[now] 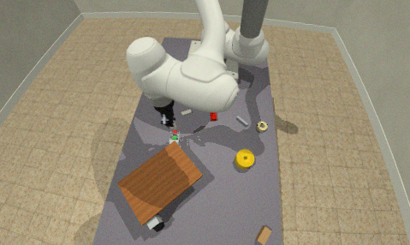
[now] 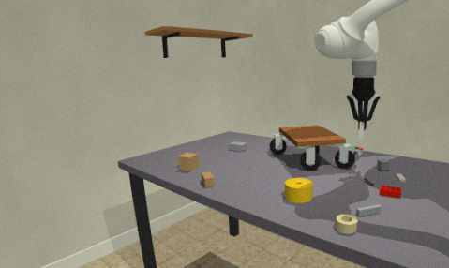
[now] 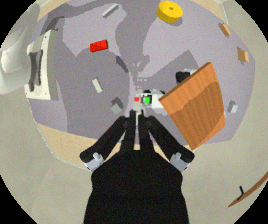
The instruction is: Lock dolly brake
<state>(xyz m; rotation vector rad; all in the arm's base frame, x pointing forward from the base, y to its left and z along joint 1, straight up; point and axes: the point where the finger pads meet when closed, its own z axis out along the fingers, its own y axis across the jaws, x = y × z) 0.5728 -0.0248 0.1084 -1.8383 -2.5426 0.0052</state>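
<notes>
My gripper is now 10 mm short of the brake pedal, 10 mm to the right of it and 80 mm above it. Also, from my hand: grey bar 210 mm behind, 310 mm to the left, 150 mm below; then yellow cylinder 10 mm ahead, 360 mm to the left, 140 mm below; then red brick 190 mm behind, 140 mm to the left, 150 mm below.
</notes>
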